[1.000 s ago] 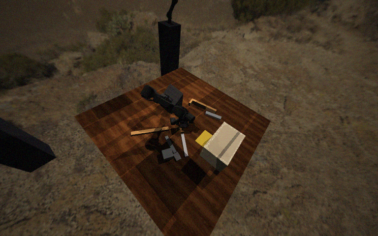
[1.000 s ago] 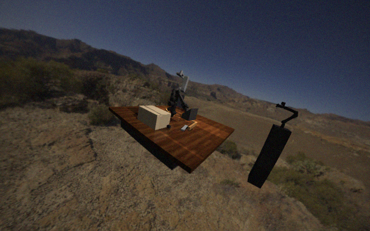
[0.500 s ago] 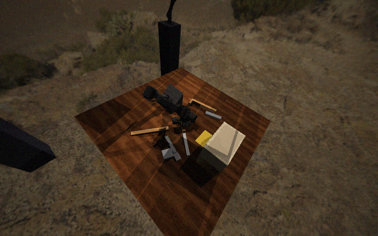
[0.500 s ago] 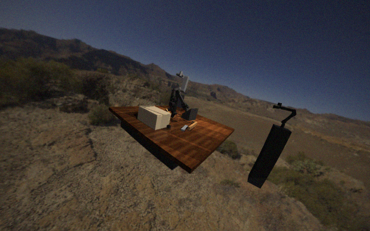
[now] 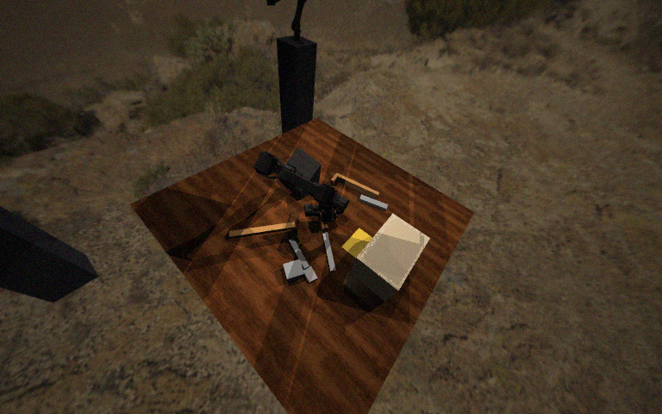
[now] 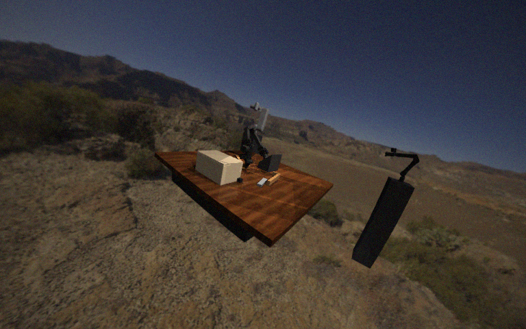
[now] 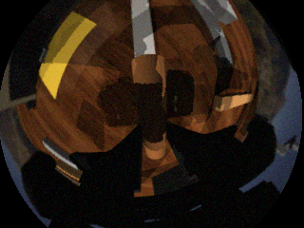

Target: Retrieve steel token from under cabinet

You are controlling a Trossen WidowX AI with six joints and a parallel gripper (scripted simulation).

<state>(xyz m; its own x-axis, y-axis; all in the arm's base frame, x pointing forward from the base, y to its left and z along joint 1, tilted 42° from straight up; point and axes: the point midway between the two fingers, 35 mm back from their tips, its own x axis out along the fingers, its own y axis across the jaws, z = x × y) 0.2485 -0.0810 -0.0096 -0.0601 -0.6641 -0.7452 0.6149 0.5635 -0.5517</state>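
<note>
My gripper tip is now 29 cm to the right of the grey bar and 13 cm short of it. Round my gripper tip: steel token (28 cm ahead, 5 cm to the left, 1 cm below); then wooden stick (25 cm to the right, 16 cm behind); then grey scraper (23 cm to the right, 10 cm ahead).
</note>
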